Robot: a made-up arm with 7 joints.
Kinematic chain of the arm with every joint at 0, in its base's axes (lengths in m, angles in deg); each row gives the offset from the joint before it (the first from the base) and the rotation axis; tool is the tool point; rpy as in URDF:
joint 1: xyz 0 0 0.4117 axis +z
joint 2: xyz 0 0 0 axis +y
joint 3: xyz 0 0 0.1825 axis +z
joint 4: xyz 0.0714 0 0 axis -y
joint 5: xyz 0.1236 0 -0.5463 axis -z
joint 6: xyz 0 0 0 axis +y
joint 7: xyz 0.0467 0 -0.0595 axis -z
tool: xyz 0 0 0 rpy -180 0 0
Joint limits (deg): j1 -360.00..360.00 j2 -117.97..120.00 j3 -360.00..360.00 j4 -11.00..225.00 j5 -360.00..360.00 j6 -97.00..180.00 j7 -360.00..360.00
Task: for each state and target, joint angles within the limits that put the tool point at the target. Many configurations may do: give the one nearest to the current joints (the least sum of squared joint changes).
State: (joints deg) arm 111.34 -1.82 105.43 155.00 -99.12 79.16 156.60
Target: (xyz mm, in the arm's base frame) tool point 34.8 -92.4 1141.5
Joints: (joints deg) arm 106.13 -14.15 109.58 178.07 -91.04 128.87 156.60
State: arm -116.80 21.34 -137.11 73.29 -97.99 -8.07 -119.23
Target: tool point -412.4 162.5 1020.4
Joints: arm -102.40 44.91 -142.51 97.95 -96.19 -9.40 -119.23
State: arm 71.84 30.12 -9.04 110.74 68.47 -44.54 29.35
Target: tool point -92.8 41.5 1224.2
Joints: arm 80.21 -21.96 23.59 140.35 54.95 -2.90 29.35
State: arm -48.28 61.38 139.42 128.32 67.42 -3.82 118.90
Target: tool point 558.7 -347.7 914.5
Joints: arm -52.71 67.74 138.86 143.48 60.71 17.47 118.90
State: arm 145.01 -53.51 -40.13 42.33 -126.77 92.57 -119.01
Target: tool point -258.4 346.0 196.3
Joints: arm 156.43 -36.68 -40.62 4.05 -123.77 91.01 -119.01
